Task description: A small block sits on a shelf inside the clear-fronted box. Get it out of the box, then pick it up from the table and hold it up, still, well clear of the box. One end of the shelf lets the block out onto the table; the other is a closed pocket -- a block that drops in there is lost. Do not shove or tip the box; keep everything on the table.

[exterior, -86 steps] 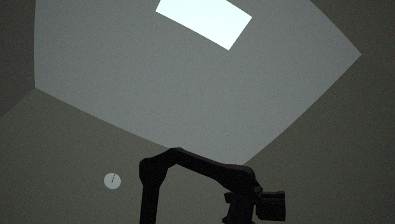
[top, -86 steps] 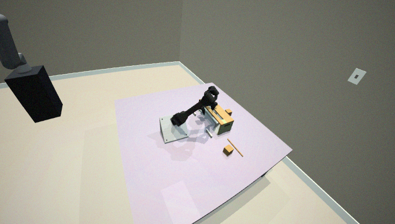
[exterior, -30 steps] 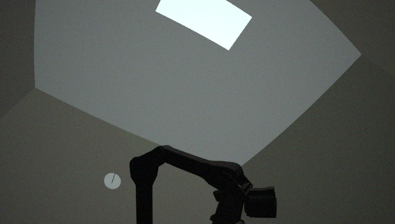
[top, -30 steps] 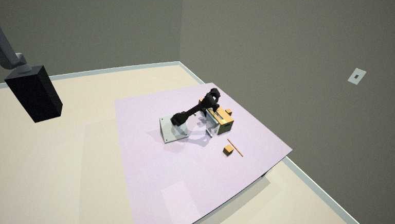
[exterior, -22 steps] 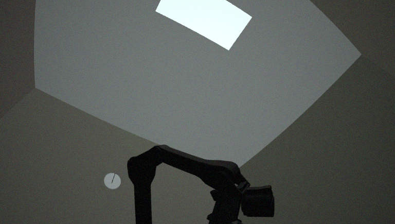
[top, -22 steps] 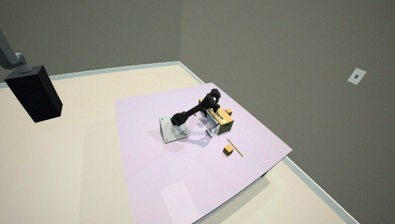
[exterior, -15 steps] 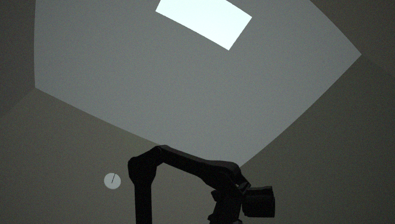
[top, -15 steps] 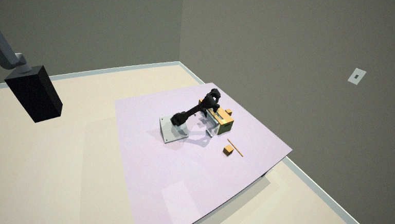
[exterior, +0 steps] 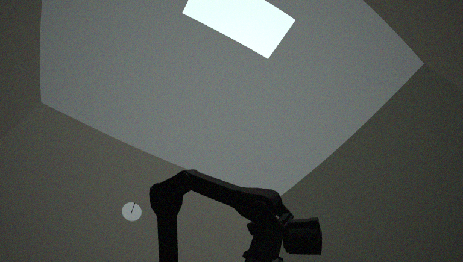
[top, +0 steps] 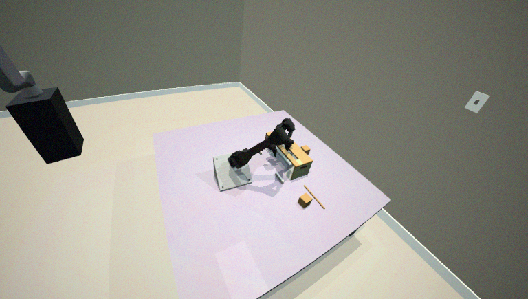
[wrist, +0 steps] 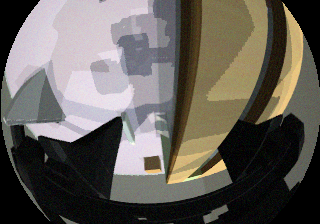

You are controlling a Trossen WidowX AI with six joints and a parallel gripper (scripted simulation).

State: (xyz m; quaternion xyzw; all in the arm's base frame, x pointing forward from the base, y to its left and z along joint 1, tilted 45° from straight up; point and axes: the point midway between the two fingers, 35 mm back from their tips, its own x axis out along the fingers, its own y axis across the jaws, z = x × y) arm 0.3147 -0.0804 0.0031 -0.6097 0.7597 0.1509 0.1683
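Now: gripper tip 4 cm short of the wooden box, 3 cm to the right of it and 2 cm above it. Also, from my gripper tip: thin wooden stick: 33 cm to the right, 8 cm below, 1 cm ahead.
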